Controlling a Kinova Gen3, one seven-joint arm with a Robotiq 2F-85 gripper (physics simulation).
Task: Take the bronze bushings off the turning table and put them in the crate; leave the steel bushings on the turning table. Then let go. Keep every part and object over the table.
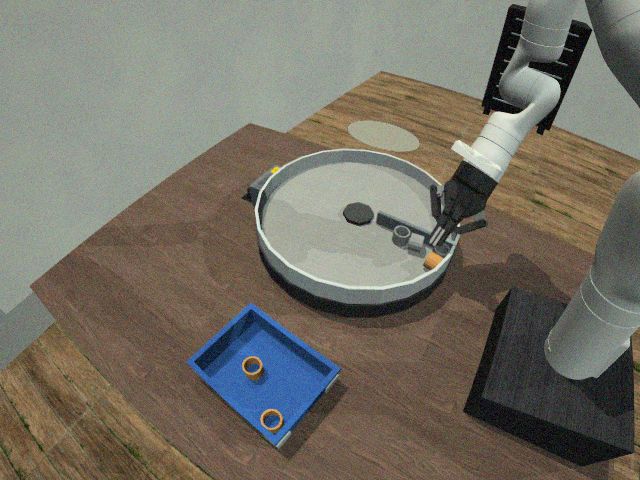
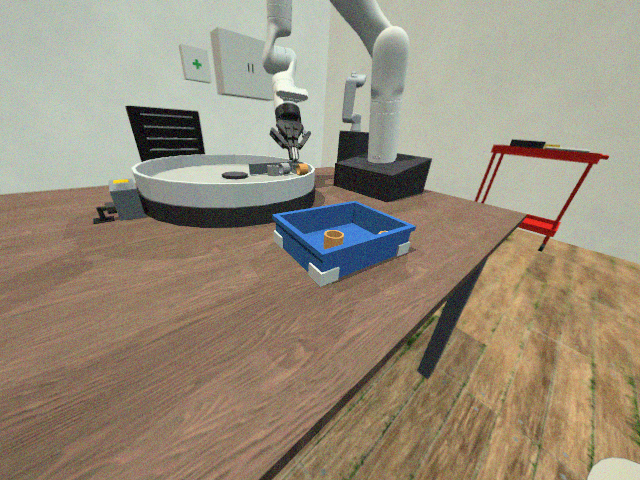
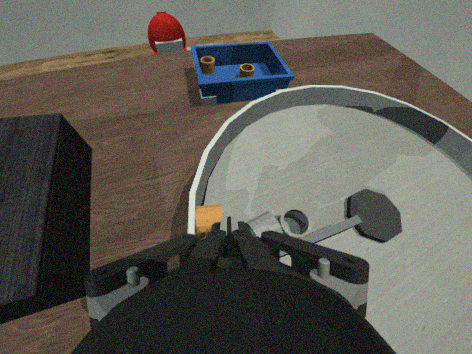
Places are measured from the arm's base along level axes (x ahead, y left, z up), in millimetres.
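Pixels of known places: gripper, fingertip midpoint: [image 1: 432, 245] [image 2: 294, 161] [image 3: 229, 227]; arm's base at its link origin: [image 1: 570, 353] [image 2: 381, 159].
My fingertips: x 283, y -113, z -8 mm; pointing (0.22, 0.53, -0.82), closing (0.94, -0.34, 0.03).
Ahead of a thing's pixels: the offset from my fingertips to its middle. "spot": to the spot under its first point.
One bronze bushing {dx -13, dy +19, dz -21 mm} [image 1: 433, 261] [image 2: 301, 169] [image 3: 208, 218] lies on its side on the turning table [image 1: 315, 217] [image 2: 222, 193] [image 3: 295, 150], close to the rim. Beside it are an upright steel bushing {spot: dx +74, dy -4, dz -25 mm} [image 1: 394, 238] [image 3: 285, 226], a steel bushing lying on its side {spot: dx +31, dy +2, dz -12 mm} [image 1: 415, 244] [image 3: 265, 225] and another steel ring {dx -19, dy -13, dz -24 mm} [image 1: 442, 250] by the rim, partly hidden. Two bronze bushings {dx +172, dy +331, dz -72 mm} [image 1: 252, 376] [image 2: 333, 241] {dx +98, dy +388, dz -72 mm} [image 3: 207, 67] stand in the blue crate {dx +151, dy +331, dz -64 mm} [image 1: 294, 377] [image 2: 367, 255] [image 3: 240, 92]. My gripper [image 1: 435, 242] [image 2: 294, 159] [image 3: 229, 227] is shut and empty, low over the parts near the rim, beside the bronze bushing.
A raised grey bar {spot: dx +86, dy -33, dz -9 mm} [image 1: 395, 221] [image 3: 330, 230] runs from near the dark hub {dx +168, dy -40, dz -33 mm} [image 1: 358, 213] [image 2: 235, 175] [image 3: 374, 216] toward the rim, close to the fingers. The rim wall stands around the turning table. The black robot base block [image 1: 542, 392] [image 2: 382, 178] [image 3: 30, 210] stands nearby.
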